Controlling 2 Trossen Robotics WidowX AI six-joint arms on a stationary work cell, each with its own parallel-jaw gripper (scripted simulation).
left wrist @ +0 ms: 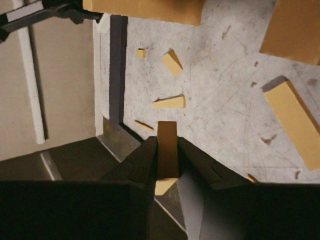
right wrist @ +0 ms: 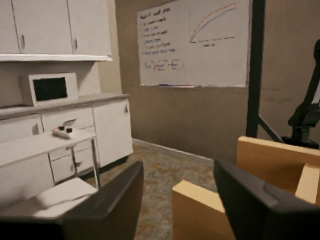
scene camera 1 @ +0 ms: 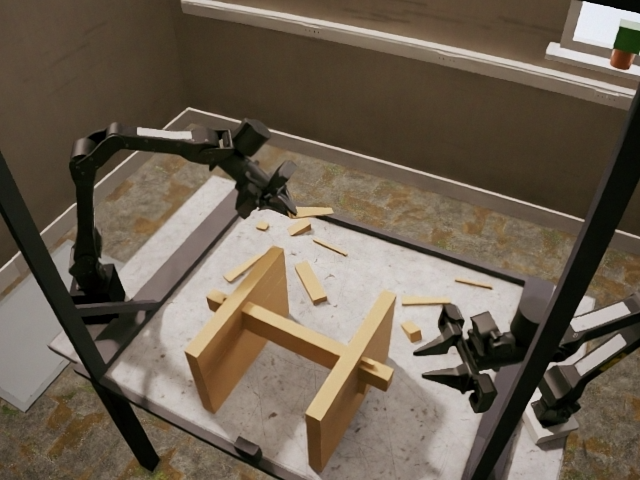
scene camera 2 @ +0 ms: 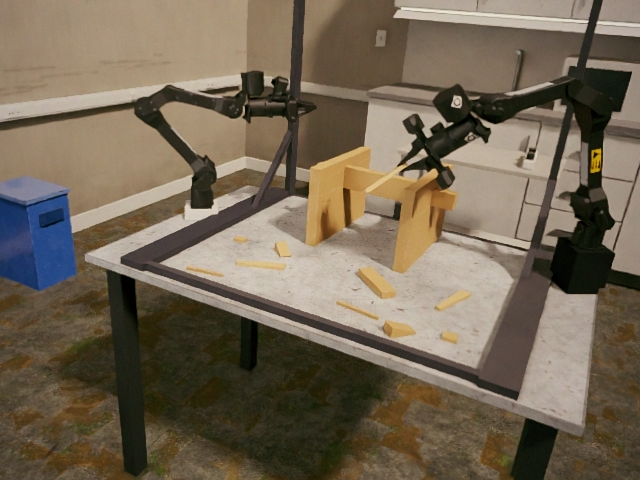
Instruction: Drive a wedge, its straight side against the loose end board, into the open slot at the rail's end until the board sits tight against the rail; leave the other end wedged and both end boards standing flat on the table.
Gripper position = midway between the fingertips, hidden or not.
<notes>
In view: the left gripper (scene camera 1: 295,215), the right gripper (scene camera 1: 417,364) and a rail (scene camera 1: 316,347).
The rail also shows in scene camera 2 (scene camera 2: 356,178). The left gripper shows as well in the left wrist view (left wrist: 165,144) and in scene camera 2 (scene camera 2: 398,168). The right gripper is seen too in the right wrist view (right wrist: 178,166) and in scene camera 2 (scene camera 2: 315,105). The left wrist view does not show the rail: it is out of frame.
</notes>
